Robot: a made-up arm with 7 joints.
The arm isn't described. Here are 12 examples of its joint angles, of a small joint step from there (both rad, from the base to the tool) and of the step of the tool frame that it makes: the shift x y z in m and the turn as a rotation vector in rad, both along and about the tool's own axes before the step.
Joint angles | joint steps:
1: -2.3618 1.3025 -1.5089 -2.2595 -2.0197 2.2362 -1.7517 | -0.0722 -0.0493 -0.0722 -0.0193 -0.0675 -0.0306 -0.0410
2: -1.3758 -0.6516 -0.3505 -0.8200 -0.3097 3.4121 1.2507 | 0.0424 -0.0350 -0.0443 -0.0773 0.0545 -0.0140 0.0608
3: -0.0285 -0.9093 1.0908 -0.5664 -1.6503 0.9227 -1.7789 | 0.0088 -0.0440 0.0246 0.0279 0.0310 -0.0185 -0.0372
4: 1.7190 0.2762 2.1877 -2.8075 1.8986 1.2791 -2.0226 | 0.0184 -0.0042 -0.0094 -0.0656 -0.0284 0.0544 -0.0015
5: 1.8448 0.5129 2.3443 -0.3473 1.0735 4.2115 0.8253 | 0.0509 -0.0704 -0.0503 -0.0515 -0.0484 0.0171 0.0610
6: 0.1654 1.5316 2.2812 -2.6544 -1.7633 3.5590 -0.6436 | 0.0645 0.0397 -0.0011 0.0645 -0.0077 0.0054 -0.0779
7: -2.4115 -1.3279 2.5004 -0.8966 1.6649 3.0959 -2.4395 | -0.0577 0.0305 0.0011 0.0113 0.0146 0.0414 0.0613
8: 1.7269 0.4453 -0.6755 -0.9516 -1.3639 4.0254 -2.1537 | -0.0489 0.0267 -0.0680 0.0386 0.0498 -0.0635 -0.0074
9: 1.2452 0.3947 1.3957 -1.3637 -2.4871 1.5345 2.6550 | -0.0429 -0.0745 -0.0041 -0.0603 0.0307 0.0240 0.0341
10: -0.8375 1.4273 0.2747 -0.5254 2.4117 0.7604 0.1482 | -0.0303 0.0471 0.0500 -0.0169 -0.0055 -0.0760 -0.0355
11: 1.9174 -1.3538 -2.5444 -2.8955 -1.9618 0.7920 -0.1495 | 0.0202 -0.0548 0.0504 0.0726 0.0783 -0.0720 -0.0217
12: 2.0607 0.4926 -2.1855 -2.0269 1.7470 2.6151 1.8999 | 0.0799 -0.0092 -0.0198 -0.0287 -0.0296 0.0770 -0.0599
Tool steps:
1: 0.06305 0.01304 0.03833 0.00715 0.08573 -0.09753
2: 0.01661 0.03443 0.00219 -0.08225 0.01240 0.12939
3: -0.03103 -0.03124 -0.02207 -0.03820 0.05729 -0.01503
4: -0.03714 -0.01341 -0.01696 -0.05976 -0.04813 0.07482
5: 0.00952 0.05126 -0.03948 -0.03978 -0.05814 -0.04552
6: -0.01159 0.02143 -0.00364 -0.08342 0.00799 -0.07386
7: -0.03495 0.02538 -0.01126 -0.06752 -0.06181 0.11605
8: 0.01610 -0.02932 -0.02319 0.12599 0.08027 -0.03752
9: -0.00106 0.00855 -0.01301 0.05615 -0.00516 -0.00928
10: -0.02144 0.01291 -0.02541 0.05229 -0.03489 -0.06060
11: -0.00784 0.02354 -0.01153 0.04724 -0.04223 -0.02622
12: 0.01253 0.02332 0.00513 0.02595 0.01703 -0.07713
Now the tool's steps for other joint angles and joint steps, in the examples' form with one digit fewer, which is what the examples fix.
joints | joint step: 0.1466 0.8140 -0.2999 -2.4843 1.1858 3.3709 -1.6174 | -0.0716 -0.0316 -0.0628 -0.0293 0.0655 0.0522 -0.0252
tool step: -0.0486 0.0370 0.0004 -0.0615 -0.0735 0.1540
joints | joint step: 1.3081 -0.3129 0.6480 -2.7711 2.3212 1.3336 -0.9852 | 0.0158 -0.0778 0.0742 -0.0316 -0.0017 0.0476 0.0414
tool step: -0.0187 -0.0003 0.0213 -0.0878 -0.0670 0.0322
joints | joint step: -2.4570 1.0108 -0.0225 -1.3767 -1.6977 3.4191 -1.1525 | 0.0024 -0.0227 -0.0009 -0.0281 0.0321 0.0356 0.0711
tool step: -0.0034 0.0033 -0.0073 -0.0348 0.0126 0.1020
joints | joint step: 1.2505 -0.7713 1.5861 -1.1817 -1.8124 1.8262 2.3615 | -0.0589 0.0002 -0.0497 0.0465 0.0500 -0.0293 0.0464
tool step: -0.0065 0.0183 0.0557 -0.0887 0.0711 0.0370
